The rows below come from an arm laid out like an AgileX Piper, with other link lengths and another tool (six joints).
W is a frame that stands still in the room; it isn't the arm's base.
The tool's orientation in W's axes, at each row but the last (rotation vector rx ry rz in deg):
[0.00, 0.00, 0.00]
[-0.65, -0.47, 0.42]
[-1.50, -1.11, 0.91]
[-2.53, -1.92, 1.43]
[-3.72, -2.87, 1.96]
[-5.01, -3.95, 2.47]
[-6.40, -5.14, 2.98]
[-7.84, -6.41, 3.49]
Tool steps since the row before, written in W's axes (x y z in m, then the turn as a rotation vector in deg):
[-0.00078, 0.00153, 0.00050, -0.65, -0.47, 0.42]
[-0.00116, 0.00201, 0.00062, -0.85, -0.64, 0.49]
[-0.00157, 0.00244, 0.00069, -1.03, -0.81, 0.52]
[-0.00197, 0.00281, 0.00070, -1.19, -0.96, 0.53]
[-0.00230, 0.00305, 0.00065, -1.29, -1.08, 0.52]
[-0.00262, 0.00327, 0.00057, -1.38, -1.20, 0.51]
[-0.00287, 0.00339, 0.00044, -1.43, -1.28, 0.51]
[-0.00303, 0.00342, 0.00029, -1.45, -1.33, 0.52]
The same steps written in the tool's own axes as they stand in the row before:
[-0.00078, 0.00153, 0.00050, -0.65, -0.47, 0.42]
[-0.00114, 0.00201, 0.00065, -0.85, -0.64, 0.49]
[-0.00152, 0.00245, 0.00078, -1.03, -0.81, 0.52]
[-0.00187, 0.00282, 0.00089, -1.20, -0.95, 0.53]
[-0.00215, 0.00307, 0.00096, -1.30, -1.07, 0.52]
[-0.00242, 0.00331, 0.00103, -1.40, -1.18, 0.50]
[-0.00262, 0.00345, 0.00107, -1.45, -1.26, 0.50]
[-0.00274, 0.00350, 0.00109, -1.47, -1.31, 0.50]

